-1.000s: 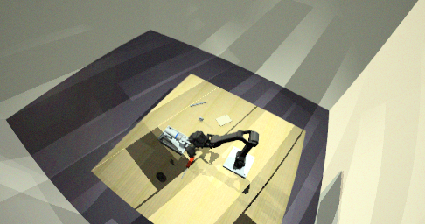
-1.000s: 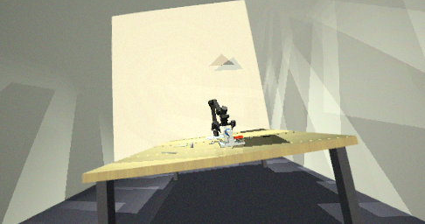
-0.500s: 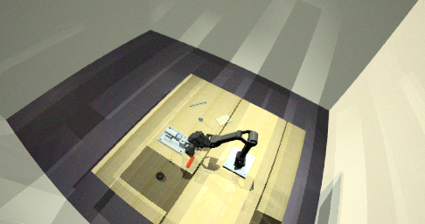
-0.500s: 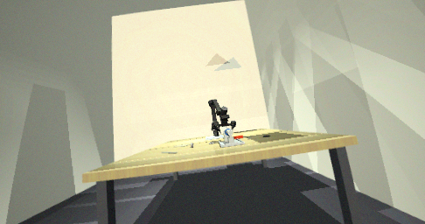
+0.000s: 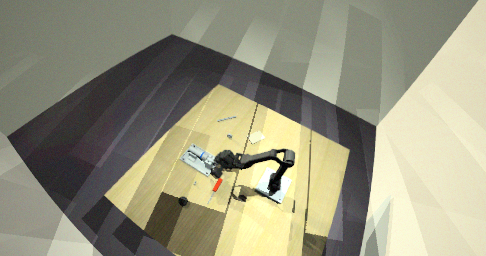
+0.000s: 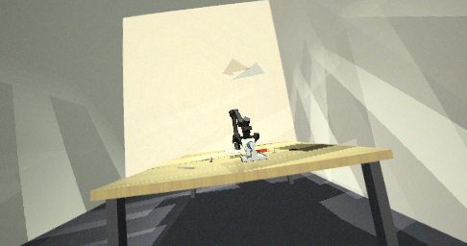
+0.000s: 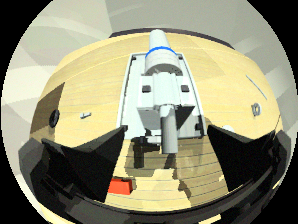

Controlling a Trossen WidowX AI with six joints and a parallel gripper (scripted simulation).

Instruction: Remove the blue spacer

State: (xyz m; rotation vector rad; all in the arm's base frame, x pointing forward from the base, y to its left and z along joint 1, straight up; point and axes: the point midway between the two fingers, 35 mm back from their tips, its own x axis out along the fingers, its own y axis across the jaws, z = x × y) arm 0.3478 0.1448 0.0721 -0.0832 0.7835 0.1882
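Right now the long pale shaft is 70 mm ahead of my gripper tip, 20 mm to the left of it and 10 mm above it. From my gripper tip the other things lie so: thin bar 380 mm to the right, 240 mm ahead, 70 mm below; then blue spacer 90 mm ahead, 20 mm to the left, 10 mm above; then paper slip 400 mm to the right, 70 mm below, 40 mm behind.
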